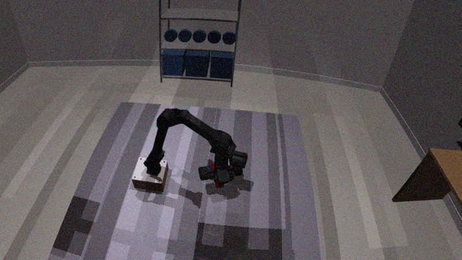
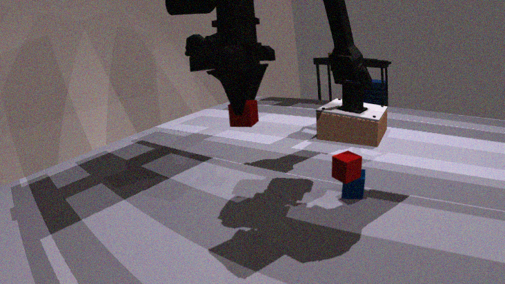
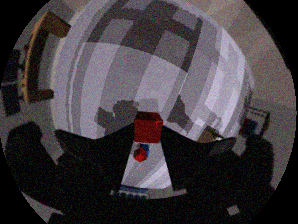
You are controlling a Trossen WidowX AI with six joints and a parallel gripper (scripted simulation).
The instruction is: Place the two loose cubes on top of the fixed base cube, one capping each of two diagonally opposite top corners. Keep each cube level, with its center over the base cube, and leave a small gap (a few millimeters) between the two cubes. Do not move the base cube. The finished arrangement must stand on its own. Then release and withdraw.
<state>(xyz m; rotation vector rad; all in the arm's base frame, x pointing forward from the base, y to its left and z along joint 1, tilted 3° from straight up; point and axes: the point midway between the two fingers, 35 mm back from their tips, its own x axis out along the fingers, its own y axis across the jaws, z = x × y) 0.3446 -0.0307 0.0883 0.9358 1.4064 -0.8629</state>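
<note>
Now: the blue base cube 70 mm behind my gripper tip, 150 mm to the left of it and 110 mm below it. The rest, counted from my gripper tip: red cube right at my gripper tip.
</note>
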